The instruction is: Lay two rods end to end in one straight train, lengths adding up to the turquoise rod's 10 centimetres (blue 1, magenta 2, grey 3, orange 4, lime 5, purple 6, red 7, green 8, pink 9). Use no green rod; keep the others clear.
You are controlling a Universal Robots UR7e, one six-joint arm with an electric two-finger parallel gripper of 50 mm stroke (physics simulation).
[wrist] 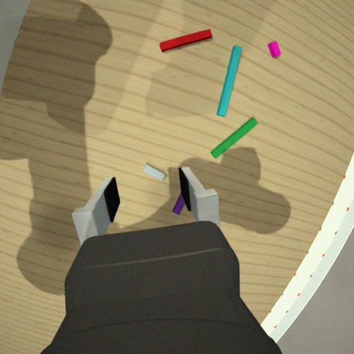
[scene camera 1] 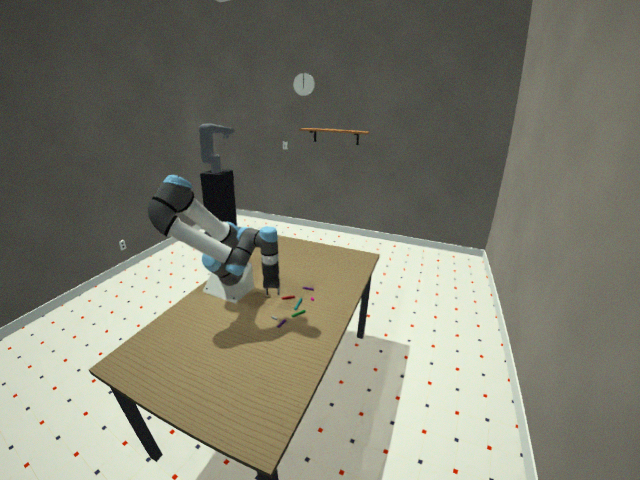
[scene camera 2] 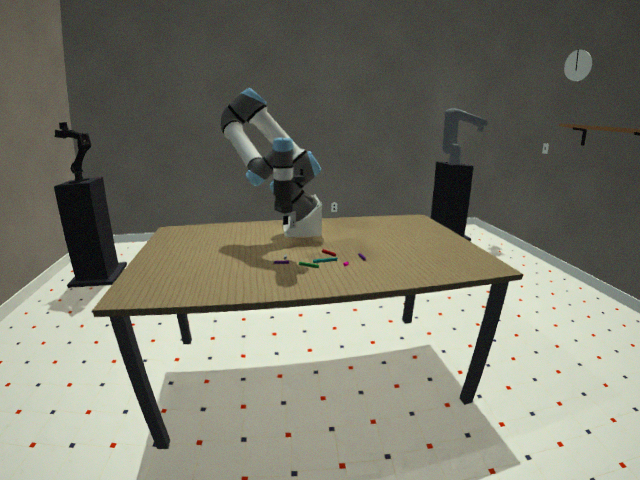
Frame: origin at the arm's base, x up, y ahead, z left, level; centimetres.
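Where they show: gripper, between the fingertips: (scene camera 1: 272, 294) (scene camera 2: 289, 225); arm's base, origin of its link: (scene camera 2: 306, 210).
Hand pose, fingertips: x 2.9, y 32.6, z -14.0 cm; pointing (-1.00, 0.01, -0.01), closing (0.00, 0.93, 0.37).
Things, the pixels of their top centre, and the offset from my fingertips. Level surfaces: height alone.
- turquoise rod, centre of its top: (scene camera 2: 325, 259) (scene camera 1: 298, 303) dx -12.3, dy +7.9, dz +13.0 cm
- red rod, centre of its top: (scene camera 2: 328, 251) (scene camera 1: 288, 296) dx -12.3, dy +0.7, dz +16.5 cm
- small magenta rod, centre of its top: (scene camera 2: 346, 262) (scene camera 1: 312, 298) dx -12.3, dy +13.3, dz +20.0 cm
- short grey rod, centre of its top: (scene camera 2: 285, 255) (scene camera 1: 274, 317) dx -12.3, dy +1.1, dz -1.9 cm
- green rod, centre of its top: (scene camera 2: 308, 263) (scene camera 1: 298, 312) dx -12.3, dy +11.0, dz +5.6 cm
- wooden table, height of its surface: dx -13.3 cm
My gripper (scene camera 1: 272, 293) (scene camera 2: 289, 221) (wrist: 148, 185) is open and empty, high above the table. The turquoise rod (scene camera 1: 298, 303) (scene camera 2: 325, 260) (wrist: 229, 81) lies between the red rod (scene camera 1: 287, 297) (scene camera 2: 328, 252) (wrist: 186, 40) and the small magenta rod (scene camera 1: 312, 299) (scene camera 2: 346, 264) (wrist: 274, 49). The short grey rod (scene camera 1: 274, 317) (scene camera 2: 285, 257) (wrist: 154, 171) lies near one purple rod (scene camera 1: 281, 323) (scene camera 2: 281, 262) (wrist: 178, 205), which the right finger partly hides in the wrist view. Another purple rod (scene camera 1: 308, 288) (scene camera 2: 361, 256) lies apart, beyond the magenta one. All these rods lie separate.
The green rod (scene camera 1: 298, 313) (scene camera 2: 309, 265) (wrist: 234, 138) lies near one end of the turquoise rod. The rods share a wooden table (scene camera 1: 206, 372) (scene camera 2: 206, 289) with the arm's white base (scene camera 1: 227, 286) (scene camera 2: 305, 227). The arm's shadow falls across the table.
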